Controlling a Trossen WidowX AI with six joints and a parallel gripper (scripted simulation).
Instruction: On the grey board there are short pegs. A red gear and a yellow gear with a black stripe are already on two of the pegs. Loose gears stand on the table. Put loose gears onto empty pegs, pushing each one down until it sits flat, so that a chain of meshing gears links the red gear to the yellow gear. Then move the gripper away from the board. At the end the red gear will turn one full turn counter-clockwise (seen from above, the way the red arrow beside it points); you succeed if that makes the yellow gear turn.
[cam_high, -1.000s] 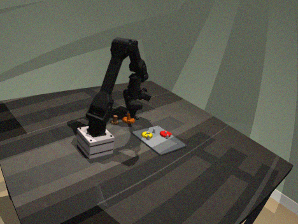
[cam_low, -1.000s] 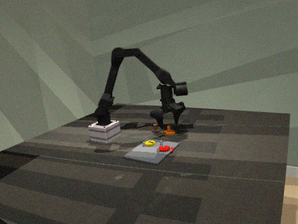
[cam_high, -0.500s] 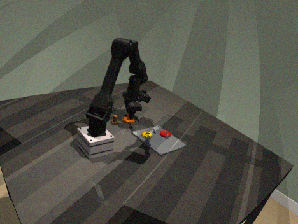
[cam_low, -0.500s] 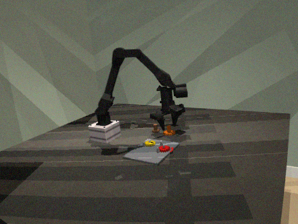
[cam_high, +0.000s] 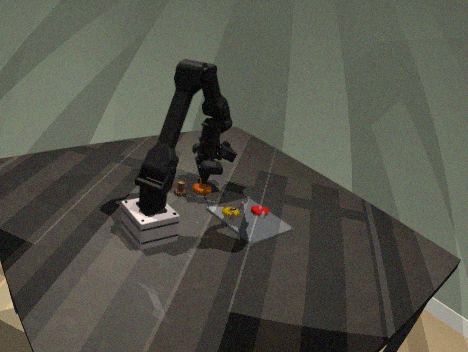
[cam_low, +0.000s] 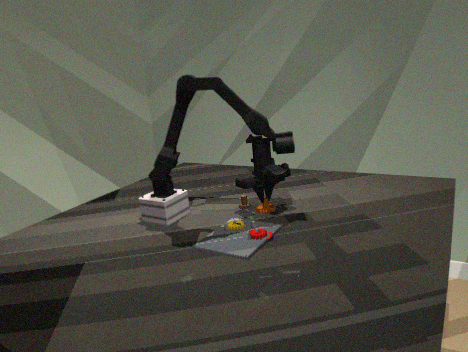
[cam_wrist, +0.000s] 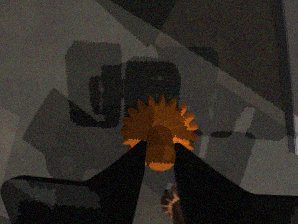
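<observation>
My gripper tip is now 80 mm short of the red gear, 190 mm to the left of it and 10 mm above it. Also, from my gripper tip: yellow gear: 10 mm behind, 170 mm to the right, 10 mm below; brown gear: 80 mm behind, 10 mm below; orange gear: 10 mm below.
</observation>
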